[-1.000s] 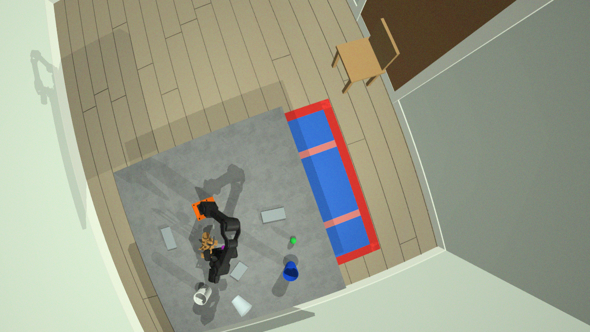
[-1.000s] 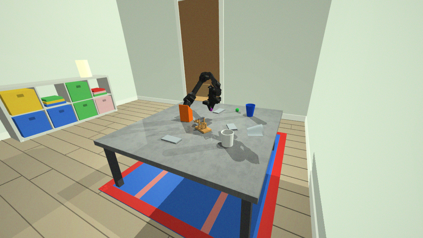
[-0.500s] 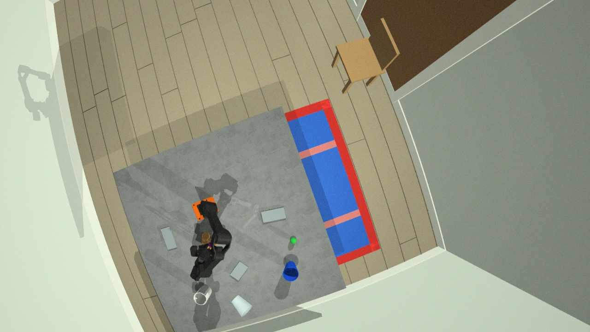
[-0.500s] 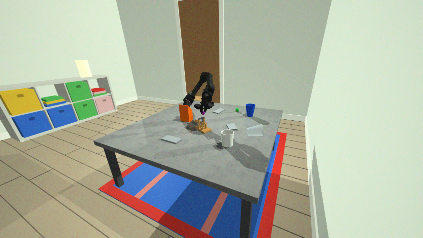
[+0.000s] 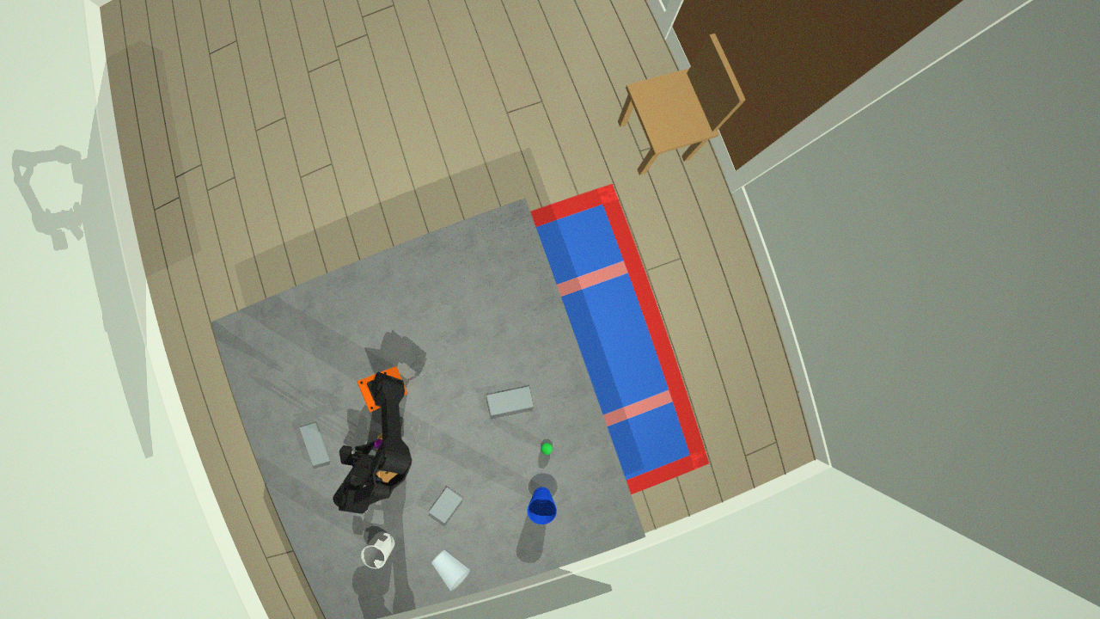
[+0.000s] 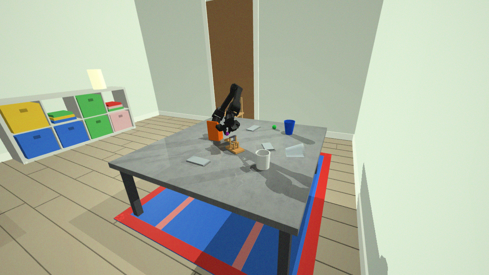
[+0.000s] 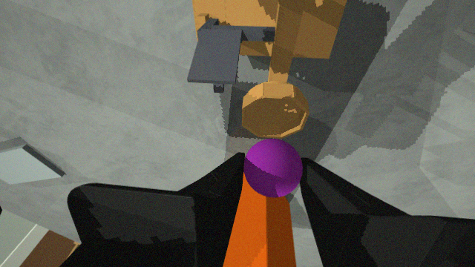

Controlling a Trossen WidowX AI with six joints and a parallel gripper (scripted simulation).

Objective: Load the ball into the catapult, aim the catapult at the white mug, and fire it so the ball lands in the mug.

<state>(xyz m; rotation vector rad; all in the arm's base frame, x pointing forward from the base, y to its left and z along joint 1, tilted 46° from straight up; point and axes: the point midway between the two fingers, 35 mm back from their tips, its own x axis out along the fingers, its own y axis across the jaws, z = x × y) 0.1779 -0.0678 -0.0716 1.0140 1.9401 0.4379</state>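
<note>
My gripper tip is 1 cm below the purple ball. The rest, counted from my gripper tip: white mug (37 cm ahead, 21 cm to the right, 7 cm below); green ball (25 cm ahead, 50 cm to the left, 8 cm below); wooden catapult (6 cm ahead, 2 cm to the right, 5 cm below).
</note>
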